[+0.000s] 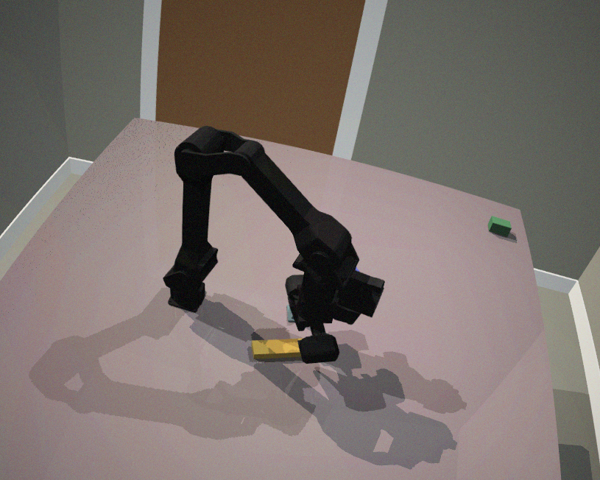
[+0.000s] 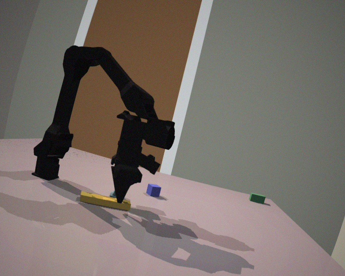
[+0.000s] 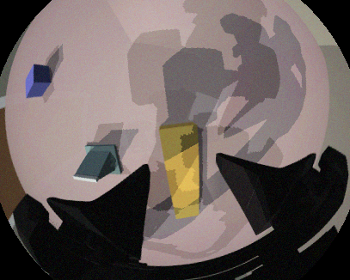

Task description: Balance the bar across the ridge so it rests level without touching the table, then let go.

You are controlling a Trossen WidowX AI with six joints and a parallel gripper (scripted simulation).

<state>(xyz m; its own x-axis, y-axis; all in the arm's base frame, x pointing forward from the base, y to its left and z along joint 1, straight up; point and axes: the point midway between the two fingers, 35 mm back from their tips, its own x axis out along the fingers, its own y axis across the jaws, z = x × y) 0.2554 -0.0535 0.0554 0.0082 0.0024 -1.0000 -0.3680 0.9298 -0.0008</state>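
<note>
Right now the yellow bar is 30 mm behind my gripper tip, 10 mm to the right of it and 10 mm below it. From my gripper tip the other things lie so: blue cube: 220 mm to the left, 60 mm ahead; then green block: 550 mm to the left, 480 mm ahead.
</note>
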